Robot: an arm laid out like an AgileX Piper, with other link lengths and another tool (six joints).
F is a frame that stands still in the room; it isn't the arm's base.
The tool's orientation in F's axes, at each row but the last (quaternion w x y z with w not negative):
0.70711, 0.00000, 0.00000, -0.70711
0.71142, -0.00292, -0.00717, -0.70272
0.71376, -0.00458, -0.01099, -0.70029
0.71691, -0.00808, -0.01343, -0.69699
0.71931, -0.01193, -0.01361, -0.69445
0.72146, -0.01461, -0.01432, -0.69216
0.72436, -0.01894, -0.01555, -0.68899
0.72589, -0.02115, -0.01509, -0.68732
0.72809, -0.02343, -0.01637, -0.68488
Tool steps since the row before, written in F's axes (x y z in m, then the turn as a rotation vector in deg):
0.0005, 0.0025, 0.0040, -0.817, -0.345, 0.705
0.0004, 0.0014, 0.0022, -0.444, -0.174, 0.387
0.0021, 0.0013, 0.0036, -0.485, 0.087, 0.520
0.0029, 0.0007, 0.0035, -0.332, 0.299, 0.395
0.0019, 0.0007, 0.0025, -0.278, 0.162, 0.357
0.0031, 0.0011, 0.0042, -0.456, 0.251, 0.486
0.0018, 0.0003, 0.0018, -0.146, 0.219, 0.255
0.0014, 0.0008, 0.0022, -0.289, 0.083, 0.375
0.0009, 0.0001, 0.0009, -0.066, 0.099, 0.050
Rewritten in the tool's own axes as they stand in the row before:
-0.0025, 0.0005, 0.0040, 0.345, -0.817, 0.705
-0.0014, 0.0004, 0.0022, 0.174, -0.444, 0.387
-0.0012, 0.0022, 0.0036, -0.085, -0.479, 0.526
-0.0005, 0.0029, 0.0035, -0.296, -0.321, 0.407
-0.0005, 0.0019, 0.0025, -0.159, -0.272, 0.363
-0.0008, 0.0031, 0.0042, -0.250, -0.446, 0.496
-0.0001, 0.0018, 0.0018, -0.213, -0.136, 0.265
-0.0006, 0.0014, 0.0022, -0.079, -0.288, 0.377
0.0000, 0.0009, 0.0009, -0.100, -0.060, 0.055

